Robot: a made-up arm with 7 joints.
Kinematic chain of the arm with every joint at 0, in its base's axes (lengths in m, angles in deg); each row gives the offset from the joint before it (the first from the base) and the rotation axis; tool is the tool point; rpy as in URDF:
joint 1: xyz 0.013 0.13 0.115 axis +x
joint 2: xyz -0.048 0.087 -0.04 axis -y
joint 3: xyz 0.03 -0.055 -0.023 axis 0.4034 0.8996 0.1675
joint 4: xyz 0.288 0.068 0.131 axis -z
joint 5: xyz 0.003 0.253 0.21 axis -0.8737 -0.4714 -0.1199
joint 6: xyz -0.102 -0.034 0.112 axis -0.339 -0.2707 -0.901
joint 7: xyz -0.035 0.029 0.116 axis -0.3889 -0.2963 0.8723
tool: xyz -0.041 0.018 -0.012 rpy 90 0 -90
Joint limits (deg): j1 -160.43..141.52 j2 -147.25..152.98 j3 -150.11..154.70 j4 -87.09..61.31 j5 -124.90..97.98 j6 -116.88..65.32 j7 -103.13..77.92
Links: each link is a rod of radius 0.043 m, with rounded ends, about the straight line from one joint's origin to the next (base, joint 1, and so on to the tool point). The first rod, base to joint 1, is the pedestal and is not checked.
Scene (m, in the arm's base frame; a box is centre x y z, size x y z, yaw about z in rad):
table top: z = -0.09
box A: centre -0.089 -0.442 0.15 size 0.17 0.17 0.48 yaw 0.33
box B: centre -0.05 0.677 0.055 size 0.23 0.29 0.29 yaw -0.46
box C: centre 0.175 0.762 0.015 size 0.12 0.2 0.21 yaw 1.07
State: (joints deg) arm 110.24 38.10 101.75 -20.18 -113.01 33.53 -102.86
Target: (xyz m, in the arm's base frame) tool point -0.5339 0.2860 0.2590
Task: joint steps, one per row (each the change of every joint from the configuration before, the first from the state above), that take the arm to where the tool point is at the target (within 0.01 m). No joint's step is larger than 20 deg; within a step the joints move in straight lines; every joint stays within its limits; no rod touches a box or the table.
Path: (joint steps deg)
1: -7.87 10.47 -8.11 2.62 2.54 -16.96 -0.04
2: -7.87 10.48 -8.12 2.62 2.54 -16.96 -0.05
3: -7.87 10.47 -8.11 2.62 2.55 -16.96 -0.05
4: -7.88 10.48 -8.11 2.62 2.54 -16.97 -0.04
5: -7.87 10.47 -8.12 2.62 2.54 -16.96 -0.04
6: -7.87 10.47 -8.11 2.62 2.54 -16.96 -0.05
7: 6.16 3.65 -5.07 -2.56 -5.43 19.35 2.36
8: 6.15 3.66 -5.07 -2.57 -5.43 19.34 2.36
9: 6.16 3.65 -5.07 -2.56 -5.42 19.34 2.37
10: 6.16 3.65 -5.07 -2.56 -5.43 19.35 2.36
11: 6.15 3.65 -5.06 -2.57 -5.43 19.34 2.36
12: -10.48 15.35 -10.71 -16.80 8.34 5.77 -4.76
13: -10.48 15.36 -10.70 -16.79 8.34 5.76 -4.76

